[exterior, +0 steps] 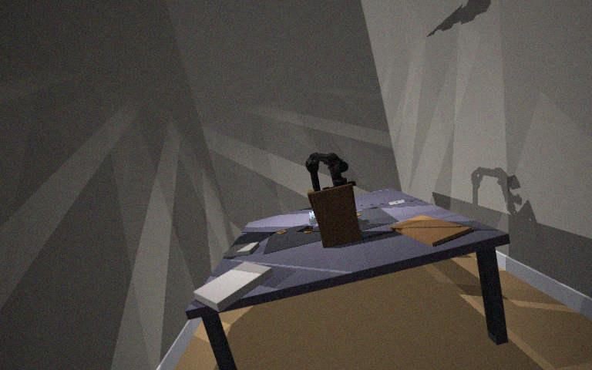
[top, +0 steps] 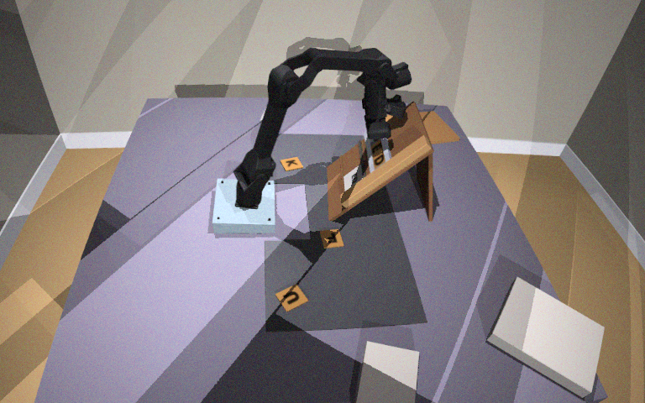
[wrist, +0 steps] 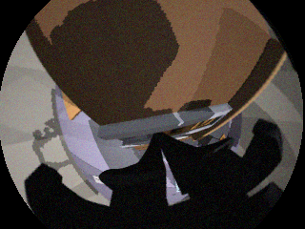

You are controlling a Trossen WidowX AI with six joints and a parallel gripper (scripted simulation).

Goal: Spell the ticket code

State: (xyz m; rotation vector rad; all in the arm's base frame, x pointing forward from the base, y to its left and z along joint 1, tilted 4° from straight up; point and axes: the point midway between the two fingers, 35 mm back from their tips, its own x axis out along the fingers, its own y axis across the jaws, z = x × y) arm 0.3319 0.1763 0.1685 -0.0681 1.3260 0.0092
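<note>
My gripper tip is now 80 mm to the left of the white ticket, 80 mm above it and 50 mm past it. Also, from my gripper tip: white card 350 mm to the left, 350 mm behind, 170 mm below; then flat wooden slab 360 mm to the left, 210 mm ahead, 160 mm below; then dark grey mat 170 mm below, 150 mm behind, 140 mm to the right.
</note>
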